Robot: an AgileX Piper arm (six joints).
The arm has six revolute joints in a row. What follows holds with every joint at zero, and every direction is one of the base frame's. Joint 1 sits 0.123 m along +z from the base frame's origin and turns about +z. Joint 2 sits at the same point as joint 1 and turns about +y. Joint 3 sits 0.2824 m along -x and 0.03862 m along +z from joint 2 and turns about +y. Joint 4 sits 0.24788 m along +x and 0.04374 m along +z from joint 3 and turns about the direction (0.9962, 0, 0.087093). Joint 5 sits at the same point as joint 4 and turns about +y. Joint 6 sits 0.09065 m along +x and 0.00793 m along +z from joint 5 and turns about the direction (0.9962, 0, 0.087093). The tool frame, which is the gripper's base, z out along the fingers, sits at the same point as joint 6; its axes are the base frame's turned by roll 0, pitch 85.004 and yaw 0 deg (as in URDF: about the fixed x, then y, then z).
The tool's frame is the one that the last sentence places.
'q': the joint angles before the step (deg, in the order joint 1, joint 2, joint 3, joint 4, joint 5, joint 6). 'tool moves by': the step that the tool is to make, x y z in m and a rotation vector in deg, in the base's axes. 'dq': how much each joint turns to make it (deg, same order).
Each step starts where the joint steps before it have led.
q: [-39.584, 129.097, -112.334, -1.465, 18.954, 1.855]
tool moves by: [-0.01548, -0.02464, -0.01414, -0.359, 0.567, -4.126]
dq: [-2.813, 1.728, 0.002, -4.968, -1.438, 4.872]
